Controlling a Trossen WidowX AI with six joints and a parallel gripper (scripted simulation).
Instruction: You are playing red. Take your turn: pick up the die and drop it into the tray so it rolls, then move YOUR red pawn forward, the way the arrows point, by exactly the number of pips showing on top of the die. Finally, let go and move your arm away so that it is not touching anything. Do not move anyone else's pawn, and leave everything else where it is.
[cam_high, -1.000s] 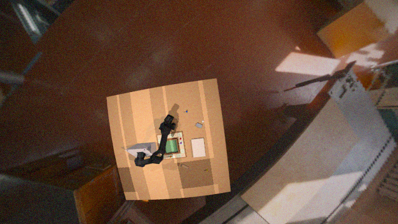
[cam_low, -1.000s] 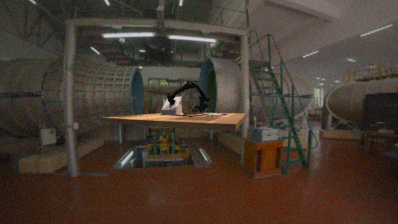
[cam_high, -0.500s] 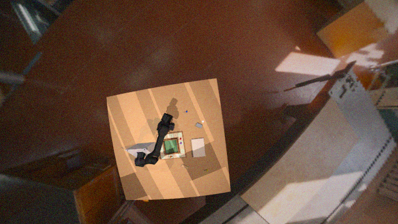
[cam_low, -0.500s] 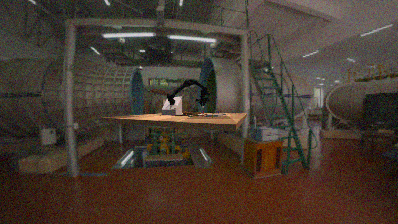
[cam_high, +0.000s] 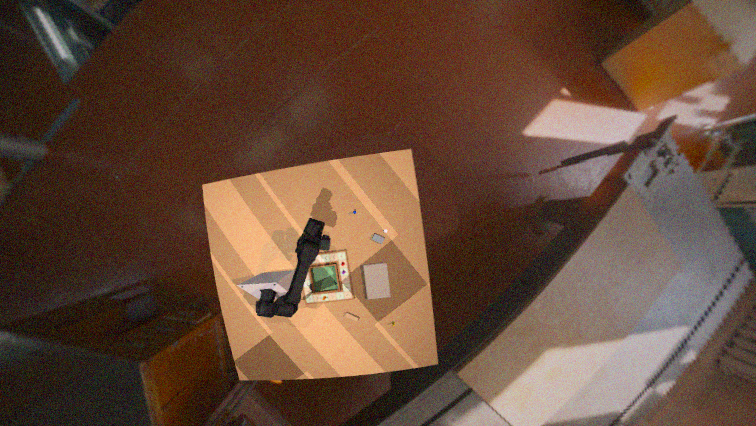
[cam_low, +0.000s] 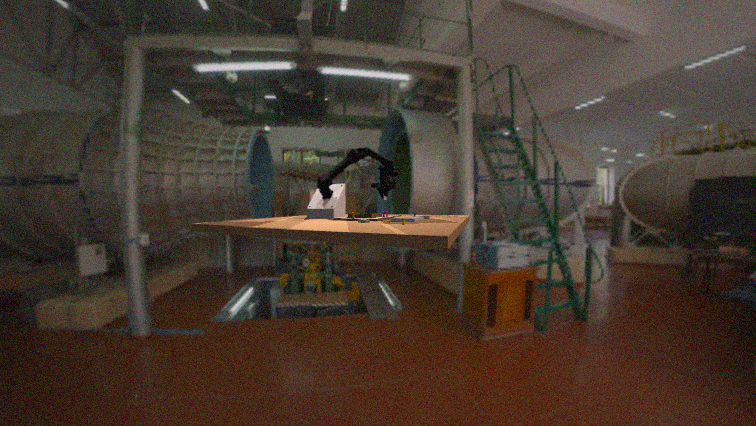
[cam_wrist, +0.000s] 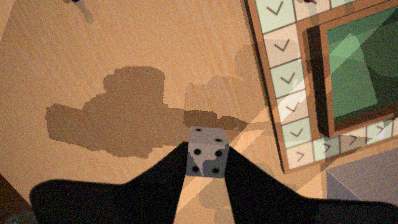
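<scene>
The red pawn lies 8 cm ahead of my gripper tip, 17 cm to the right of it and 10 cm below it. From my gripper tip the other things lie so: blue pawn 19 cm ahead, 10 cm to the left, 11 cm below; then purple pawn 8 cm ahead, 22 cm to the right, 10 cm below; then die right at my gripper tip.
</scene>
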